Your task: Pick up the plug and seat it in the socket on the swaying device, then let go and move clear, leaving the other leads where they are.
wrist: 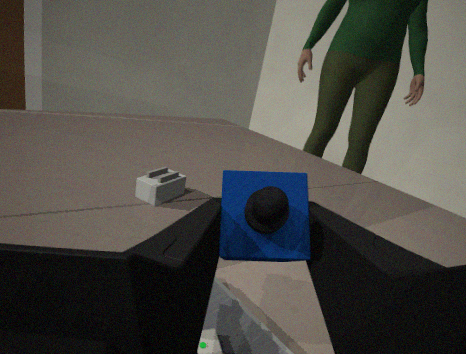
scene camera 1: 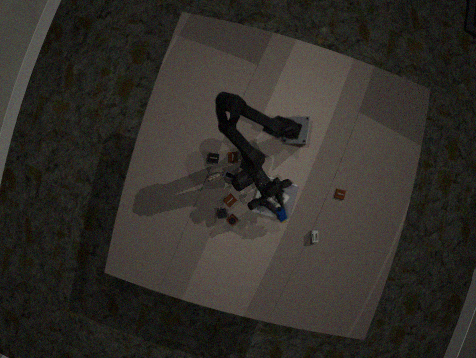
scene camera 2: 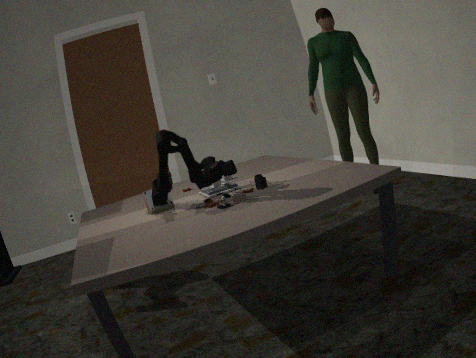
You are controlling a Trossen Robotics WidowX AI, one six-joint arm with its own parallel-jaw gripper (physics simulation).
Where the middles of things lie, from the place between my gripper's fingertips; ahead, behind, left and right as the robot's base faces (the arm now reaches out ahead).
Labels:
My gripper is now 10 mm short of the blue plug (wrist: 264, 215), 10 mm to the right of it and 10 mm above it. Round my hand: grey device with socket (wrist: 227, 317): 40 mm behind, 30 mm to the right, 70 mm below.

